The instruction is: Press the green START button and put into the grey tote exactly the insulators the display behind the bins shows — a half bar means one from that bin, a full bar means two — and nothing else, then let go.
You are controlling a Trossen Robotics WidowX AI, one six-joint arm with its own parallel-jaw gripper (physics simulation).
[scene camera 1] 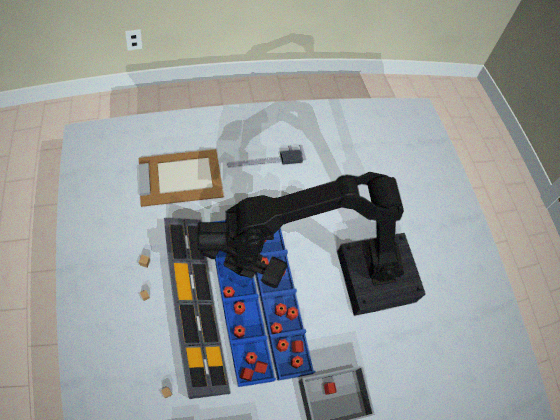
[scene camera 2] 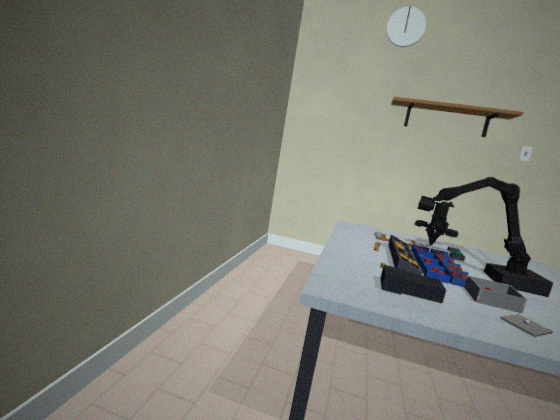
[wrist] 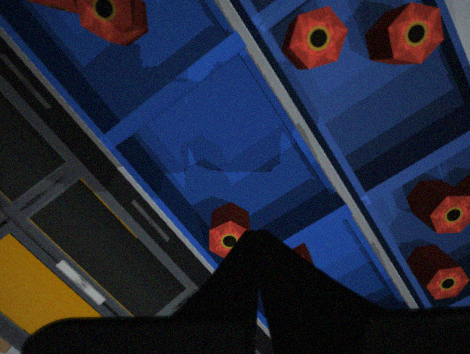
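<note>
My gripper (scene camera 2: pixel 431 241) (wrist: pixel 255 241) is shut and empty, pointing down just above the blue bins (scene camera 1: pixel 257 380) (scene camera 2: pixel 437 272) near their far end. In the overhead view the wrist hides the fingers. In the wrist view a red hexagonal insulator (wrist: pixel 226 228) lies in the bin right beside the closed fingertips, and another red piece (wrist: pixel 304 250) peeks out behind them. Several more insulators (scene camera 1: pixel 239 307) (wrist: pixel 318 36) lie in the other bins. The display (scene camera 1: pixel 195 308) (wrist: pixel 111 239) shows one half bar (scene camera 1: pixel 182 281) and one full bar (scene camera 1: pixel 204 357). The grey tote (scene camera 1: pixel 363 387) holds one red insulator (scene camera 1: pixel 329 387).
A wood-framed board (scene camera 1: pixel 180 196) and a small dark tool (scene camera 1: pixel 291 156) lie at the far side. Small wooden cubes (scene camera 1: pixel 144 261) (scene camera 1: pixel 144 294) (scene camera 1: pixel 167 392) sit left of the display. The arm's base (scene camera 1: pixel 380 287) stands right of the bins. A black box (scene camera 2: pixel 412 283) sits at the table's near edge.
</note>
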